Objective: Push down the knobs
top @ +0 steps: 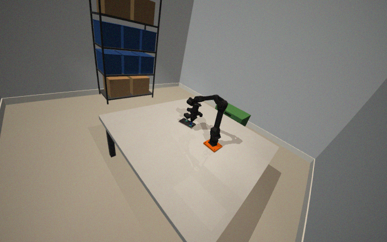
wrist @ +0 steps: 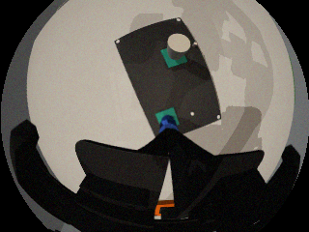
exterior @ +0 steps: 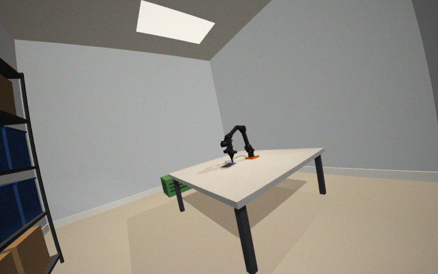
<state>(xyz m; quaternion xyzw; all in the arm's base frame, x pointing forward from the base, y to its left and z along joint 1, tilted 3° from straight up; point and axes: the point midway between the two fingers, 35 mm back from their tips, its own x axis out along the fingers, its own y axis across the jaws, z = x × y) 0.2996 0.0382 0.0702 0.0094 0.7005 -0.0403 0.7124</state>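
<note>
Now: the blue knob 1 cm below my gripper tip. From my gripper tip the other things lie so: white knob 8 cm ahead, 1 cm below.
</note>
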